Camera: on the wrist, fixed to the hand. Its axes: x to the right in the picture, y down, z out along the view.
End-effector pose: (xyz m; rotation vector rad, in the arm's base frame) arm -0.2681 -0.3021 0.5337 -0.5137 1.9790 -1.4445
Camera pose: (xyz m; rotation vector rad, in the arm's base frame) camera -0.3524 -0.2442 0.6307 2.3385 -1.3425 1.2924
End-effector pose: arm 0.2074 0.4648 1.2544 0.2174 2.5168 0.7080
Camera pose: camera 0.1457 0.3468 1.3005 -1.3944 1.4931 0.4009
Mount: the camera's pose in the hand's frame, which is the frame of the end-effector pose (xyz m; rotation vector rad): -0.0005 -0.0772 -0.1179 -0.4035 -0.3253 -1.5029
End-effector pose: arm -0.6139 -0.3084 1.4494 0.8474 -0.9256 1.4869
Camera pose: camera -0.5385 -0.1979 1.4051 1.0778 -0.4864 -0.1302
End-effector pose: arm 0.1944 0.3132 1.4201 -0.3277 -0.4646 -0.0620
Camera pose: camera 0.2344 0.2020 1.3434 -0.3187 -0.9413 -1.5995
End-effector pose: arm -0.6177 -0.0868 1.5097 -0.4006 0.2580 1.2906
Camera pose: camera -0.5391 -0.1548 1.4145 -0.5388 -0.5374 -0.1140
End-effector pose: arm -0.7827 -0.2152 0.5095 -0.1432 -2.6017 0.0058
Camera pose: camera -0.7299 -0.2948 0.6131 1.7345 -2.3002 -1.0558
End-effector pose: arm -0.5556 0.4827 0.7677 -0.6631 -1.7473 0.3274
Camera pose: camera -0.4635 0.4064 0.8422 0.5746 -2.1486 -1.0118
